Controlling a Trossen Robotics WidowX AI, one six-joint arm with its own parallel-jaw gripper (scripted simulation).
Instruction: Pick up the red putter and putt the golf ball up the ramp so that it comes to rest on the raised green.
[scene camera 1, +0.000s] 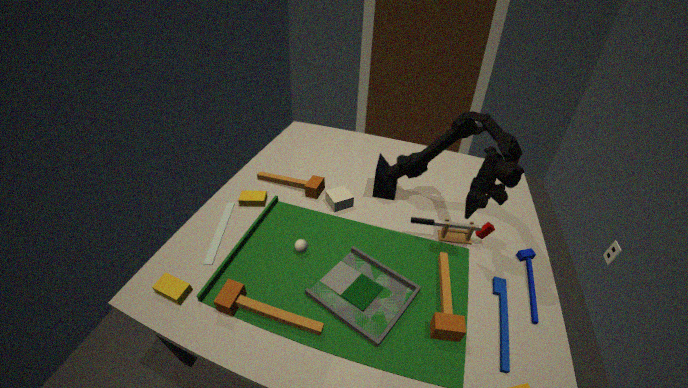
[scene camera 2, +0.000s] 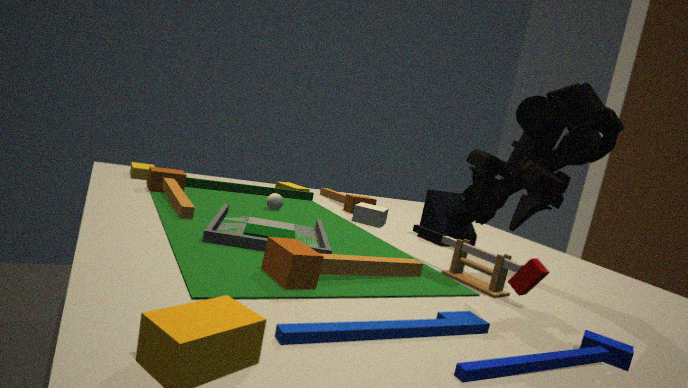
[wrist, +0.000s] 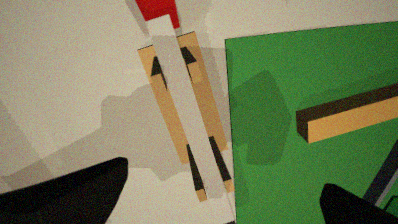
my gripper: scene camera 1; scene camera 2; wrist 224, 181
same spot on dark green rail: (scene camera 2: 190, 182) = (scene camera 1: 221, 271)
same spot on my gripper: (scene camera 1: 470, 208) = (scene camera 2: 478, 188)
